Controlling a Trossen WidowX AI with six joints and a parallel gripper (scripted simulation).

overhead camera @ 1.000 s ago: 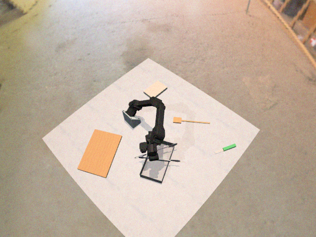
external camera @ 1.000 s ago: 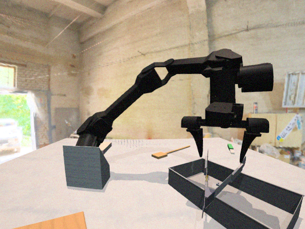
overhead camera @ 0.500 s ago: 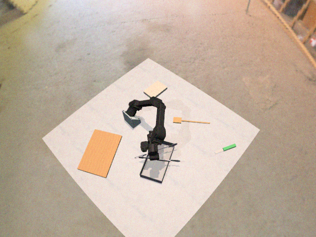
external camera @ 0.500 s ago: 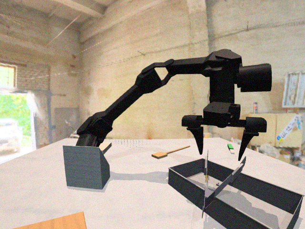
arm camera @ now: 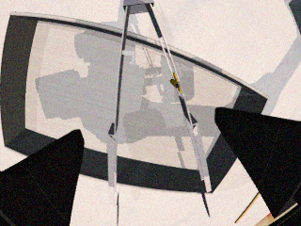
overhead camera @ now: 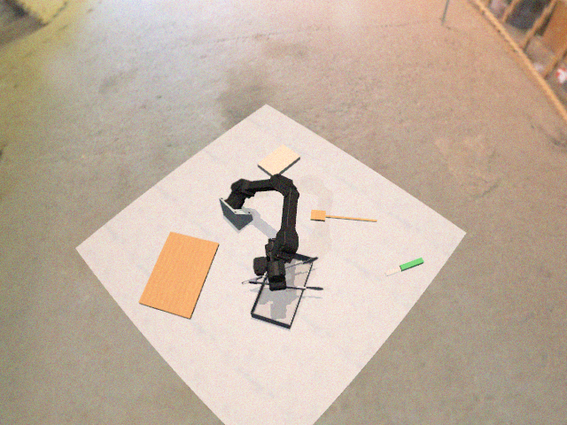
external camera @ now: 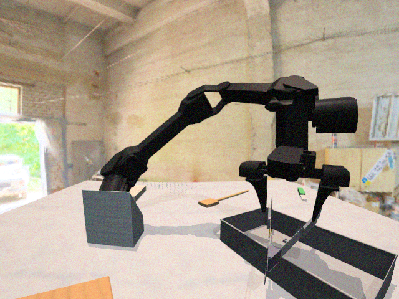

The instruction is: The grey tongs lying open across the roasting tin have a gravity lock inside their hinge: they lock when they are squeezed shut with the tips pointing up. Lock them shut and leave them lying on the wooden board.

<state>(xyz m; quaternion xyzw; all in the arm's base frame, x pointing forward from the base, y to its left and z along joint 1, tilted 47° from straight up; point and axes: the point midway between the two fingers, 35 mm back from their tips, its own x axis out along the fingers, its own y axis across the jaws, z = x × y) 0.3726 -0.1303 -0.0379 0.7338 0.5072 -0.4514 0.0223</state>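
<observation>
The roasting tin lies 30 mm ahead of my gripper tip and 80 mm below it. Round my gripper tip: green-handled tool: 340 mm ahead, 410 mm to the left, 100 mm below; then wooden board: 340 mm behind, 250 mm to the right, 100 mm below; then pale flat block: 460 mm behind, 480 mm to the left, 90 mm below.
</observation>
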